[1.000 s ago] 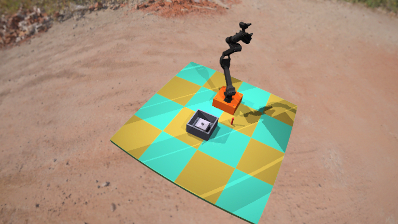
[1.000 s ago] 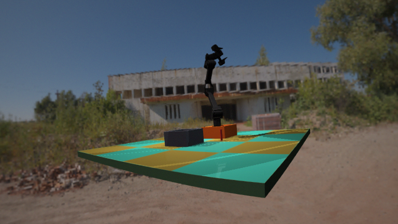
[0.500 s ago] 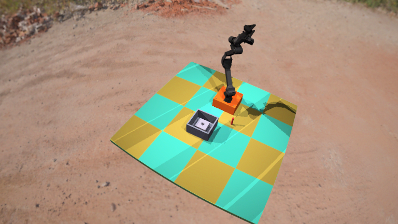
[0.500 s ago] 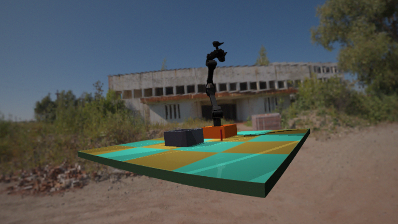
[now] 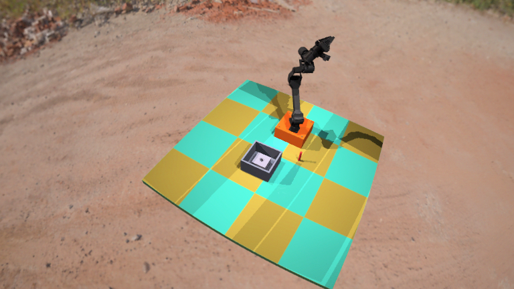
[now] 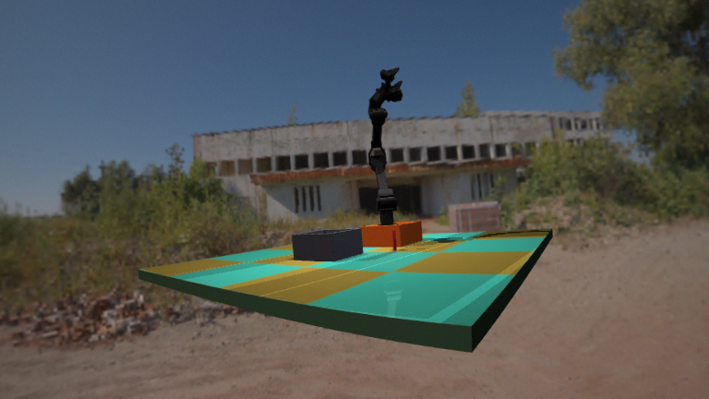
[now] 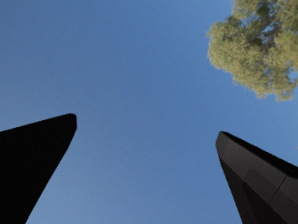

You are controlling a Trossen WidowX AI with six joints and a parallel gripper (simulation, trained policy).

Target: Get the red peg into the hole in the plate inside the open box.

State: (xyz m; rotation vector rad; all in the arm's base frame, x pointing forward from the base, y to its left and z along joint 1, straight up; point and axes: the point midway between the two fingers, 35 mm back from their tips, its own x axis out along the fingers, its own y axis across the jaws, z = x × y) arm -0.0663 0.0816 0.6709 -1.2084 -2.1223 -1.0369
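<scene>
Now: gripper tip 250 mm short of the red peg, 20 mm to the right of it and 750 mm above it. From my gripper tip the other things lie so: dark grey box: 410 mm ahead, 180 mm to the right, 760 mm below; then pale plate: 410 mm ahead, 180 mm to the right, 740 mm below.
</scene>
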